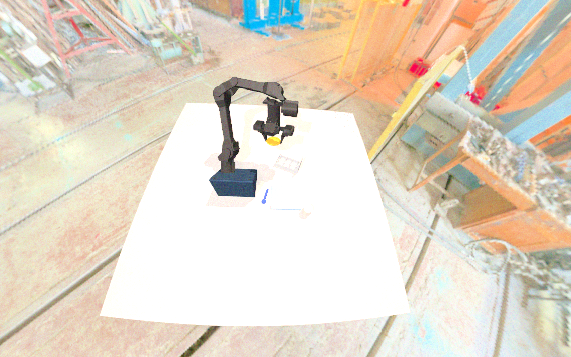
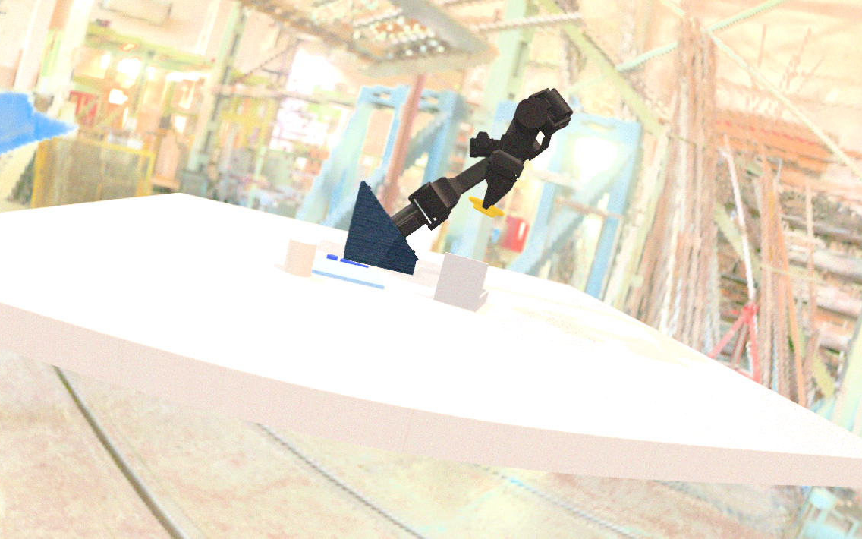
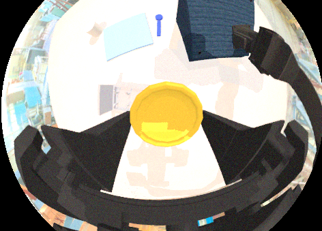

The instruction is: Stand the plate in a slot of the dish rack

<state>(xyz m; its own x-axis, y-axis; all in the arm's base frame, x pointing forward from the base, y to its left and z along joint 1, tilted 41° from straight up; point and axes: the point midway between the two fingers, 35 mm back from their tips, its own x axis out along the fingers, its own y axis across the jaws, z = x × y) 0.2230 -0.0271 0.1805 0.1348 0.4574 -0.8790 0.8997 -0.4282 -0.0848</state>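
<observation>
The dish rack lies 8 cm ahead of my gripper tip, 3 cm to the right of it and 14 cm below it. The rest, counted from my gripper tip: small blue utensil: 7 cm behind, 22 cm to the right, 16 cm below; yellow plate: 1 cm above; light blue mat: 4 cm ahead, 23 cm to the right, 16 cm below.
</observation>
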